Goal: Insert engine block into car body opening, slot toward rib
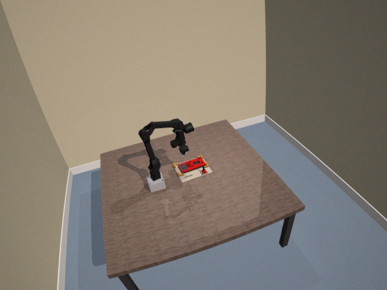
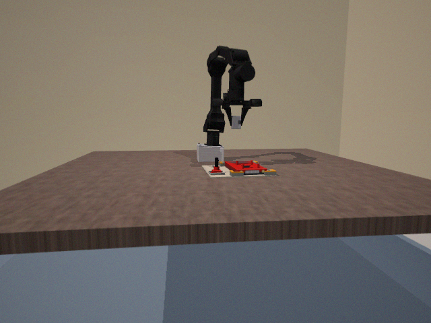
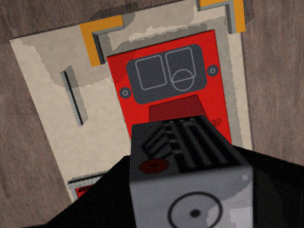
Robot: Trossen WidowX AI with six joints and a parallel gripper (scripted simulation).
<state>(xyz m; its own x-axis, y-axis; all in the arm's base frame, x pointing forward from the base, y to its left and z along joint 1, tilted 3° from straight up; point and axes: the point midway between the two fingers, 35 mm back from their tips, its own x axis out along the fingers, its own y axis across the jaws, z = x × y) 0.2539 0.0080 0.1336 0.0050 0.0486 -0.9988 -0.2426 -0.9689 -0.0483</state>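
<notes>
My gripper tip is 13 cm above the black post, 11 cm to the left of it and 10 cm short of it. The rest, counted from my gripper tip: grey engine block: 1 cm above.
</notes>
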